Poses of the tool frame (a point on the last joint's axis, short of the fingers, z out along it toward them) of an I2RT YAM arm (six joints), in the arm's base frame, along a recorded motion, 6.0 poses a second.
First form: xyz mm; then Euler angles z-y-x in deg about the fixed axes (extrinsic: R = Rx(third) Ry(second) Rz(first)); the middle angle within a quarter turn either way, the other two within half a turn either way.
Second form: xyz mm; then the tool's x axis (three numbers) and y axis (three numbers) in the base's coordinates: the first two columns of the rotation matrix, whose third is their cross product. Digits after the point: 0 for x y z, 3 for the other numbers.
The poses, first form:
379 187 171 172.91 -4.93 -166.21
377 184 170 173.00 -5.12 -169.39
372 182 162 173.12 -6.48 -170.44
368 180 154 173.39 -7.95 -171.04
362 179 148 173.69 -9.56 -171.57
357 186 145 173.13 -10.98 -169.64
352 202 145 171.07 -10.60 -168.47
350 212 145 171.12 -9.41 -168.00
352 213 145 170.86 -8.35 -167.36
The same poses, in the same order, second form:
379 187 171 -0.989 -0.140 0.053 -0.123 0.961 0.247
377 184 170 -0.989 -0.136 0.065 -0.121 0.974 0.193
372 182 162 -0.986 -0.137 0.091 -0.119 0.977 0.178
368 180 154 -0.984 -0.135 0.118 -0.114 0.979 0.170
362 179 148 -0.980 -0.133 0.147 -0.108 0.981 0.164
357 186 145 -0.975 -0.152 0.165 -0.117 0.973 0.201
352 202 145 -0.971 -0.188 0.147 -0.153 0.962 0.225
350 212 145 -0.975 -0.185 0.126 -0.152 0.961 0.230
352 213 145 -0.977 -0.186 0.105 -0.157 0.958 0.239

